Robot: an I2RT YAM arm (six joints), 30 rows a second.
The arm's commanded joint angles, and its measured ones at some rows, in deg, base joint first. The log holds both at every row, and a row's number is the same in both.
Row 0, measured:
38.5, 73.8, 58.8, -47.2, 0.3, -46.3
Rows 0 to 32, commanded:
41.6, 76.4, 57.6, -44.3, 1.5, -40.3
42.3, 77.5, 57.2, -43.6, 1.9, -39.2
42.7, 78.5, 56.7, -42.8, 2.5, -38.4
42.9, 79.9, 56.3, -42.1, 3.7, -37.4
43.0, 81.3, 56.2, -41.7, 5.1, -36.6
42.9, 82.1, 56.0, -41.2, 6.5, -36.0
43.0, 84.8, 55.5, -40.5, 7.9, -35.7
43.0, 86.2, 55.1, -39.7, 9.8, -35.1
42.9, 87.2, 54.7, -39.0, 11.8, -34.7
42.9, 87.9, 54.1, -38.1, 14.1, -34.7
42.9, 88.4, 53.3, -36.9, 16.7, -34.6
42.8, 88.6, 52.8, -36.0, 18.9, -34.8
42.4, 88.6, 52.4, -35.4, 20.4, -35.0
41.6, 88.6, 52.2, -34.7, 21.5, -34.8
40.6, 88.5, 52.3, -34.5, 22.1, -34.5
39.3, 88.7, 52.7, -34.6, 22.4, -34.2
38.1, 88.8, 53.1, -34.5, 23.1, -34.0
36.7, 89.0, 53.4, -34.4, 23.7, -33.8
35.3, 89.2, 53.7, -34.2, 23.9, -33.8
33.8, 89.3, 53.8, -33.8, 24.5, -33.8
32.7, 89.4, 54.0, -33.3, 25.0, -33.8
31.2, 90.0, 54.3, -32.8, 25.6, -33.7
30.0, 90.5, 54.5, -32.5, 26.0, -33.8
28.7, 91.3, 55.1, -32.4, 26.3, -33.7
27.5, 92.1, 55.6, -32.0, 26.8, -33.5
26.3, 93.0, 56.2, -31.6, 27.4, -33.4
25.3, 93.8, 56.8, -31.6, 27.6, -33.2
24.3, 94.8, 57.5, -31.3, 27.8, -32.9
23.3, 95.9, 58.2, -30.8, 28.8, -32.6
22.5, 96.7, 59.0, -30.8, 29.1, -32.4
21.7, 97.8, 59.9, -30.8, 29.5, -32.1
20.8, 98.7, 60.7, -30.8, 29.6, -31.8
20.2, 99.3, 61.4, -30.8, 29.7, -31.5
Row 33, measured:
21.6, 98.1, 58.5, -31.4, 26.9, -33.8
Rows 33 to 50, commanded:
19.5, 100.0, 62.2, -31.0, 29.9, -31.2
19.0, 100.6, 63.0, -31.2, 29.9, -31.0
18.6, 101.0, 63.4, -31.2, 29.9, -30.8
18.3, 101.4, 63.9, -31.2, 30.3, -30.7
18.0, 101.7, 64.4, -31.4, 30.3, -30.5
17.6, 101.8, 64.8, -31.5, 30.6, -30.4
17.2, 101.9, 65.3, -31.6, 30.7, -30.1
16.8, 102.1, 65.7, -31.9, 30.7, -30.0
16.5, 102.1, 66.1, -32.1, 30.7, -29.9
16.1, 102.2, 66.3, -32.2, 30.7, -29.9
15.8, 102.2, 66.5, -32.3, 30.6, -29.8
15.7, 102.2, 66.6, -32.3, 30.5, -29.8
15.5, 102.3, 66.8, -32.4, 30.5, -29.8
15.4, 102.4, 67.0, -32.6, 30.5, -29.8
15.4, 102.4, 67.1, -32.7, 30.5, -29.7
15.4, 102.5, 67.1, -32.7, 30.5, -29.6
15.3, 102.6, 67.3, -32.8, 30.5, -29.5
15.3, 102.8, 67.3, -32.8, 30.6, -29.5
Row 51, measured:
15.7, 102.0, 65.6, -31.7, 29.1, -31.3
